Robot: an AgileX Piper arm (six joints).
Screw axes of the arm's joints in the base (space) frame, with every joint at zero. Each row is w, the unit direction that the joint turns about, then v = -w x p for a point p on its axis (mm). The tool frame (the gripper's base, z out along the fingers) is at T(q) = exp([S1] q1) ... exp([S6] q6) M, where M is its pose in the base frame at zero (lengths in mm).
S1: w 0 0 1 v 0 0 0
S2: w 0 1 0 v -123 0 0
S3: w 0 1 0 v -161.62 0 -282.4
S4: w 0.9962 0 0.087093 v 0 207.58 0
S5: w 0 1 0 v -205.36 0 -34.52
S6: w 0.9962 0 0.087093 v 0 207.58 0
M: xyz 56.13 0 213.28 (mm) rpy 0 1.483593 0 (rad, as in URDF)
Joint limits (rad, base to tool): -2.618..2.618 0..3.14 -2.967..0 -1.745..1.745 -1.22..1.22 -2.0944..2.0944
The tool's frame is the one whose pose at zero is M.
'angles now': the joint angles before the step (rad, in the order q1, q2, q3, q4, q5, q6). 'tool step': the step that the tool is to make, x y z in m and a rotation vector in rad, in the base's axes. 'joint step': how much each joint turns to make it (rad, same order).
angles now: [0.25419 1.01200 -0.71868 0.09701 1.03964 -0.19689]
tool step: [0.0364 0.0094 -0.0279 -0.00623 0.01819 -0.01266]
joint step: [0.00249 0.18019 -0.00087 0.00373 -0.16083 -0.00116]
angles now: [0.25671 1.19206 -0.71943 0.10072 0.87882 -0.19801]
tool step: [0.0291 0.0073 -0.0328 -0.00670 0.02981 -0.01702]
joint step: [0.00013 0.17253 -0.00245 0.00868 -0.14033 0.00012]
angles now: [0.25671 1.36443 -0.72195 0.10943 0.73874 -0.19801]
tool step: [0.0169 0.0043 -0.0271 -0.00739 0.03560 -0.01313]
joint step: [0.00005 0.12650 -0.00440 0.00937 -0.08633 -0.00026]
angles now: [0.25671 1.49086 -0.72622 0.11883 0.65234 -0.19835]
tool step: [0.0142 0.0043 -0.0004 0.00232 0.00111 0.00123]
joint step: [0.00127 0.05058 -0.05423 0.00335 0.00429 -0.00171]
